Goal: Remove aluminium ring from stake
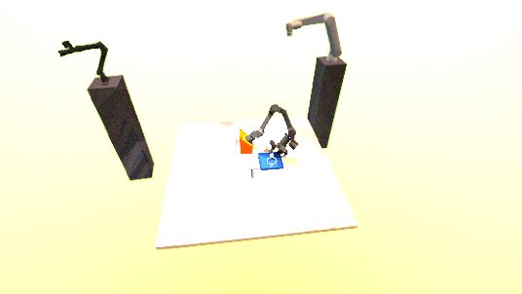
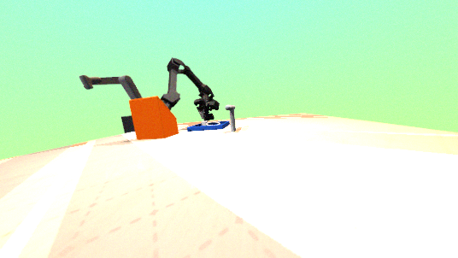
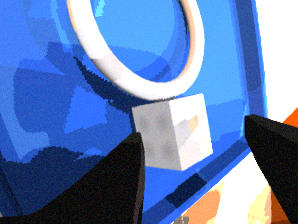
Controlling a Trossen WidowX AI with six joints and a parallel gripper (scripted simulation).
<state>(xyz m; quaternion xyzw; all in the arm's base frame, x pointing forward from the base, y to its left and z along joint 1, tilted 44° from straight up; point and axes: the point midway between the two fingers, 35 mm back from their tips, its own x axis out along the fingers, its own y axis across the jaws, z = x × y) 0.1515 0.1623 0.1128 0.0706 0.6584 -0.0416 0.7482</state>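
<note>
The aluminium ring is 40 mm ahead of my gripper tip, 20 mm below it and 10 mm to the right of it. Also, from my gripper tip: blue tray (40 mm ahead, 30 mm below, 20 mm to the right).
</note>
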